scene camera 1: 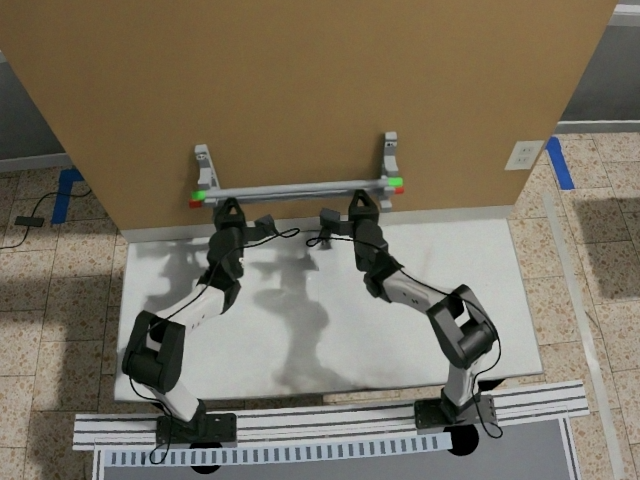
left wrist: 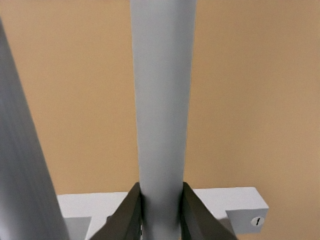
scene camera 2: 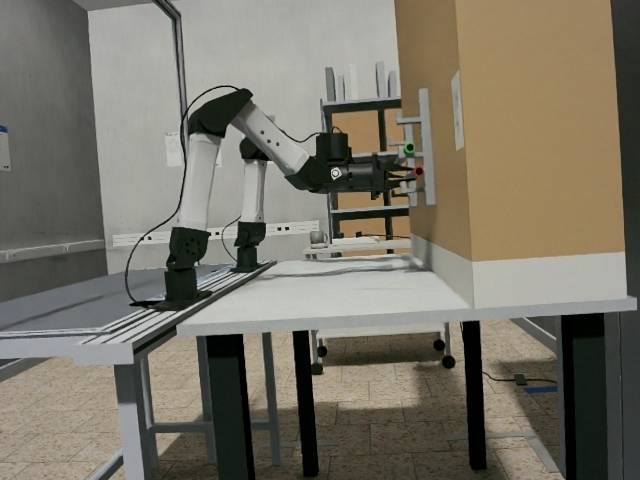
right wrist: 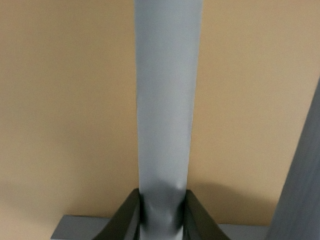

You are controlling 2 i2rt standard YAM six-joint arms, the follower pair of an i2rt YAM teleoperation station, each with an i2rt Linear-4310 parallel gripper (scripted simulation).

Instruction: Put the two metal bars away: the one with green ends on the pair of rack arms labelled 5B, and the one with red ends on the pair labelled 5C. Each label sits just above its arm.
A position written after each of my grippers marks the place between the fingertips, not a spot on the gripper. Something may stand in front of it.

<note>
In view: my left gripper (left wrist: 161, 191), my right gripper (scene camera 2: 415, 174), a green-ended bar (scene camera 1: 397, 182), a red-ended bar (scene camera 1: 339, 193) and a brown wall (left wrist: 246, 123).
The red-ended bar also shows in the left wrist view (left wrist: 162, 45) and in the right wrist view (right wrist: 166, 46). My right gripper is seen too in the right wrist view (right wrist: 162, 198).
</note>
